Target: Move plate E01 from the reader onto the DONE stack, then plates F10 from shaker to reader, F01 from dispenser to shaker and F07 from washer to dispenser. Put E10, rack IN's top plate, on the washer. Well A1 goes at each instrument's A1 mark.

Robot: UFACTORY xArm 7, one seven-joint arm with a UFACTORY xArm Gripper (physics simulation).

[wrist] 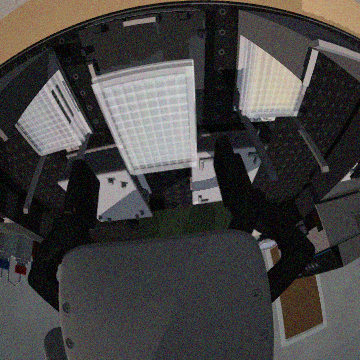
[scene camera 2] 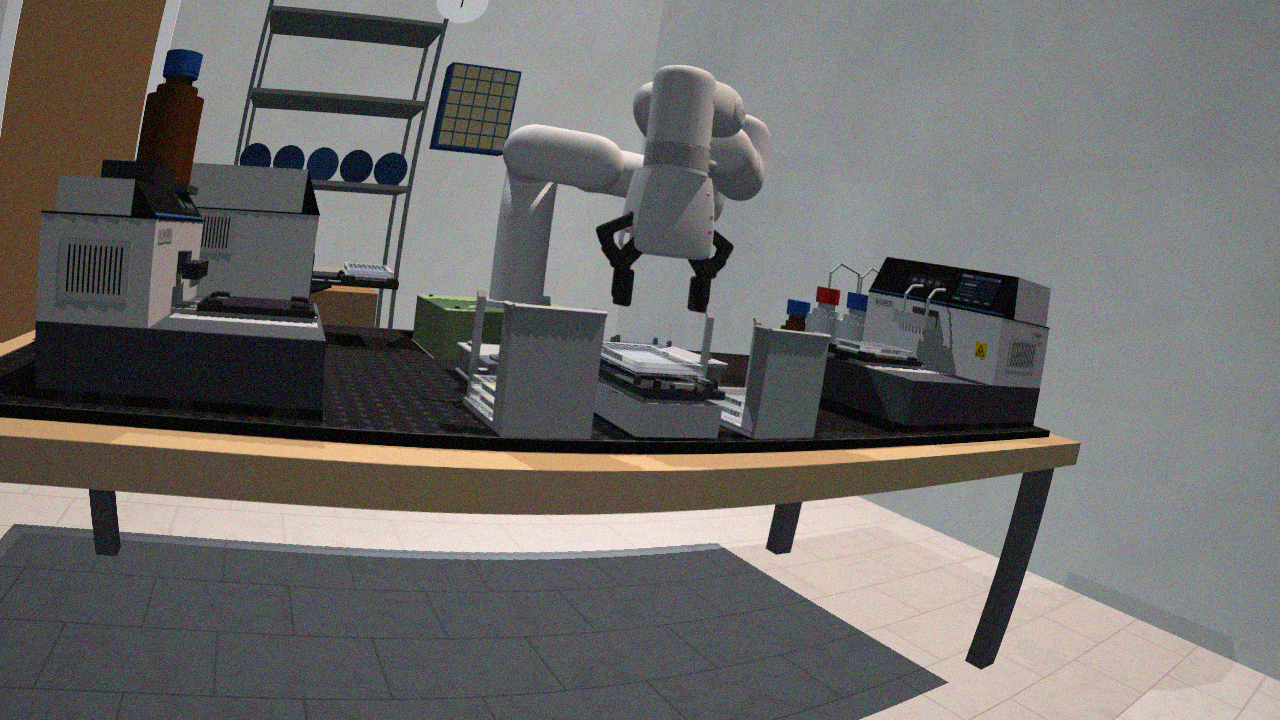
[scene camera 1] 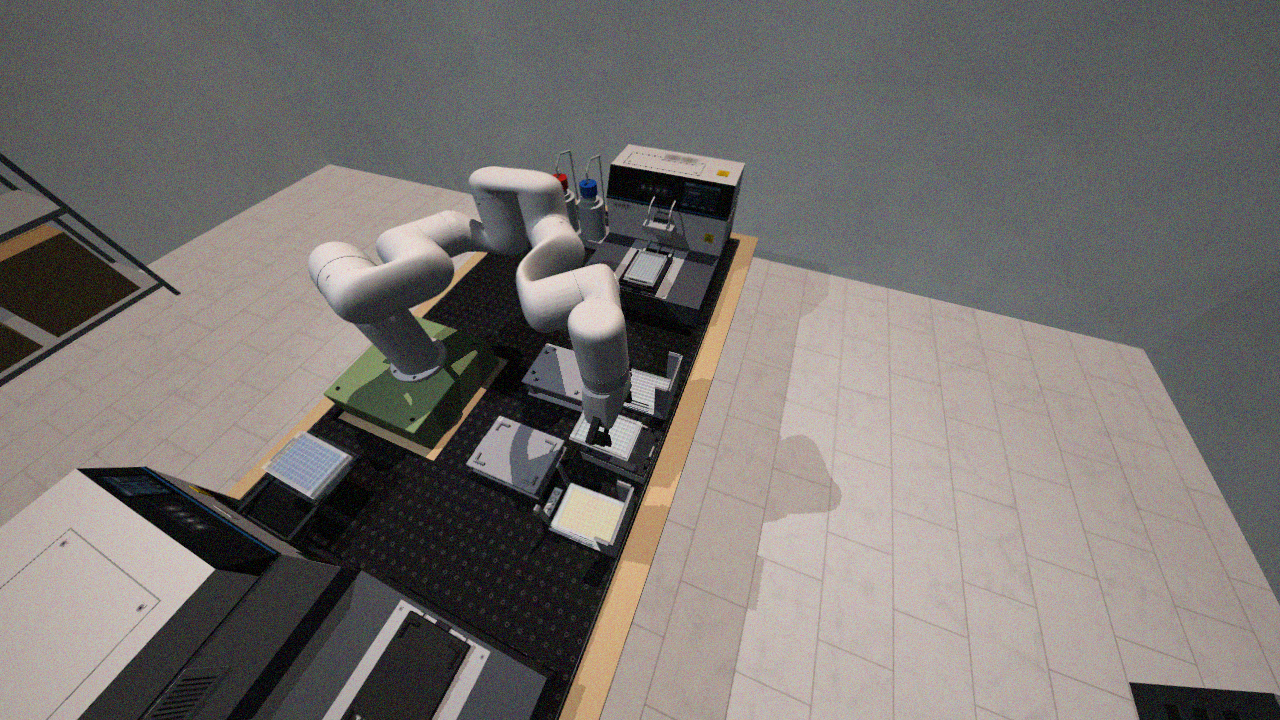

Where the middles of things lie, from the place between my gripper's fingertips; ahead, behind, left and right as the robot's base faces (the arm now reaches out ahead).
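Bottles (scene camera 2: 824, 319): 730 mm to the left of my hand, 450 mm behind it and 40 mm below it. Shaker (scene camera 1: 637, 467): 10 mm ahead of my hand, 100 mm below it.
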